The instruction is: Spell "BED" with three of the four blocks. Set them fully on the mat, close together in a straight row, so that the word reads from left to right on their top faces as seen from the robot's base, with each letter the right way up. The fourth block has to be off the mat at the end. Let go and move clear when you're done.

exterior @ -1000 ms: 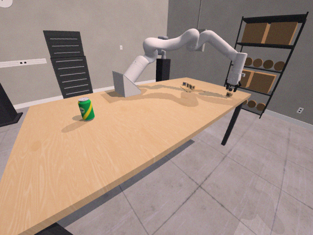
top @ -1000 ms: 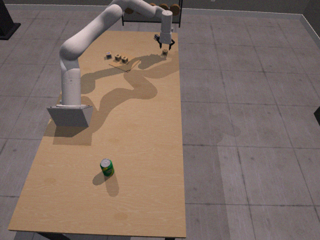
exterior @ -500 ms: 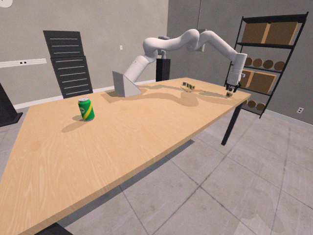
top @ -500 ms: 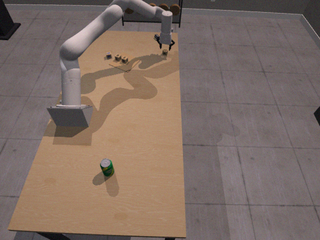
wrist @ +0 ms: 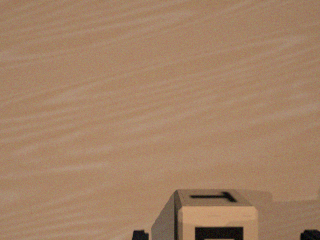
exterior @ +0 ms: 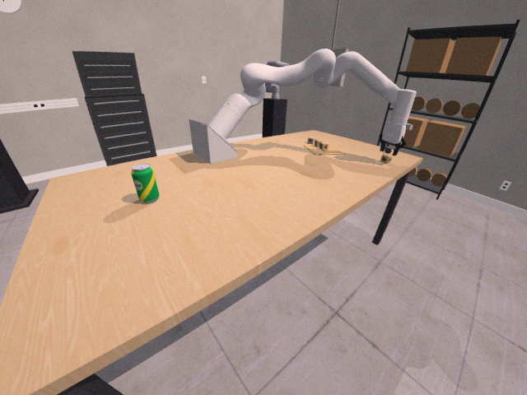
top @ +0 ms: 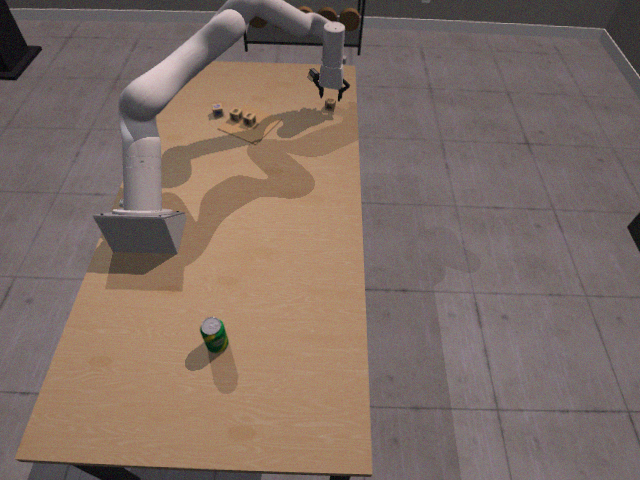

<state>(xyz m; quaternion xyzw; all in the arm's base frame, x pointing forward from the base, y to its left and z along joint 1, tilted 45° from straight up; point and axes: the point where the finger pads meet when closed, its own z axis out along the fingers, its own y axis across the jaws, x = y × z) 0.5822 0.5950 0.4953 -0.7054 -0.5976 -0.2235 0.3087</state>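
Right now the wooden letter block is 50 mm below my hand. The rest, counted from my hand: green can (270 mm behind, 1170 mm to the right); then tan mat (340 mm behind, 150 mm to the right, 60 mm below); then small dark object (90 mm behind, 250 mm to the left, 50 mm below).
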